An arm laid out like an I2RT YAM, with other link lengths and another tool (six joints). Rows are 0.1 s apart.
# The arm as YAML. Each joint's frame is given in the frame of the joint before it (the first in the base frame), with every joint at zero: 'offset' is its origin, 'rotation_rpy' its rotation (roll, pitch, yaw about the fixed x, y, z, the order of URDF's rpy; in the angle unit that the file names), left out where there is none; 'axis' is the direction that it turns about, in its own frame. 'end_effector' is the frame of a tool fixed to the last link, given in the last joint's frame.
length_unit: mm
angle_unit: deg
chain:
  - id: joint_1
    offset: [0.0, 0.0, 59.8]
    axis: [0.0, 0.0, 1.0]
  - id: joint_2
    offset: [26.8, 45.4, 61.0]
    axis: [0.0, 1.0, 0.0]
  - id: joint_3
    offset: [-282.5, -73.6, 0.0]
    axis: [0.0, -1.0, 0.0]
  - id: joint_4
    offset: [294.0, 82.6, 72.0]
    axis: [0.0, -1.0, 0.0]
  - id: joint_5
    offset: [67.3, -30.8, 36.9]
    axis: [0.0, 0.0, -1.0]
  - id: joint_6
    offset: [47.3, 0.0, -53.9]
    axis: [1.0, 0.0, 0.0]
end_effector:
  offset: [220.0, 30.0, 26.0]
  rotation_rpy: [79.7, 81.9, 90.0]
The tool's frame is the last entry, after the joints.
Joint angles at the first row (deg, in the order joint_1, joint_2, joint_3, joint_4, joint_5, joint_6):
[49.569 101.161 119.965 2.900 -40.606 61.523]
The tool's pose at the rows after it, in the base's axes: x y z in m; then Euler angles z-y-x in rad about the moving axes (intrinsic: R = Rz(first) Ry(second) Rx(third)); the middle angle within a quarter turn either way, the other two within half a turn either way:
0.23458 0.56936 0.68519 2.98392 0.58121 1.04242
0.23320 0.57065 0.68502 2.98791 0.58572 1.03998
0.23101 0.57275 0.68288 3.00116 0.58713 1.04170
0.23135 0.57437 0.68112 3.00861 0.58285 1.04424
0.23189 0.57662 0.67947 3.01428 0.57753 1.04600
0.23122 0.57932 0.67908 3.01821 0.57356 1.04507
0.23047 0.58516 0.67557 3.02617 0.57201 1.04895
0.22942 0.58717 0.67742 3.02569 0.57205 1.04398
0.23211 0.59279 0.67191 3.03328 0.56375 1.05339
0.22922 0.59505 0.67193 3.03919 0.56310 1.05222
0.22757 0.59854 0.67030 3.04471 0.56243 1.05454
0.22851 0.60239 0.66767 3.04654 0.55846 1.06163
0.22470 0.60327 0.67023 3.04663 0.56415 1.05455
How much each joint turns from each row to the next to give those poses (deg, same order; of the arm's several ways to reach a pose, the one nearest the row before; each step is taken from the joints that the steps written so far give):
[0.001 0.352 0.531 0.176 0.087 0.175]
[0.087 0.263 0.176 0.265 -0.262 -0.086]
[0.088 0.262 -0.088 0.437 -0.614 0.173]
[0.001 0.265 -0.001 0.264 -0.265 0.351]
[0.088 0.354 0.091 0.263 -0.089 0.354]
[0.261 0.438 0.350 0.177 0.089 0.263]
[0.441 0.787 0.436 0.088 0.087 -0.087]
[0.264 0.531 0.792 0.000 0.176 0.088]
[0.177 0.789 0.264 0.002 0.088 0.175]
[0.351 0.266 0.265 0.086 0.001 0.088]
[0.351 0.438 0.350 -0.086 0.088 -0.088]
[0.264 0.528 0.529 -0.528 0.351 -0.175]
[0.353 0.176 0.440 0.086 0.089 -0.176]

